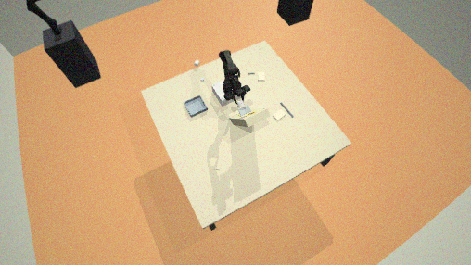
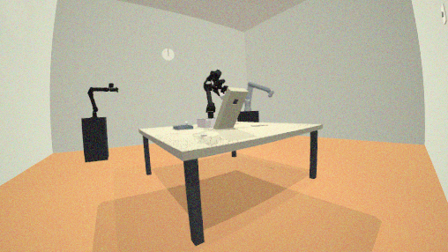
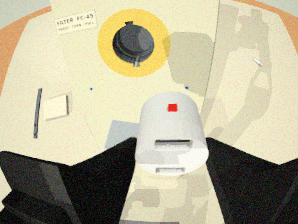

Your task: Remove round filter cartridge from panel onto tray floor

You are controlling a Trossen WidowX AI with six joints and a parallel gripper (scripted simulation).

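Right now my gripper tip is 30 cm past the blue-grey tray, 28 cm above it and 26 cm to the left of it. From my gripper tip the other things lie so: service panel (11 cm below, 7 cm ahead, 4 cm to the left); then white round filter cartridge (right at my gripper tip).
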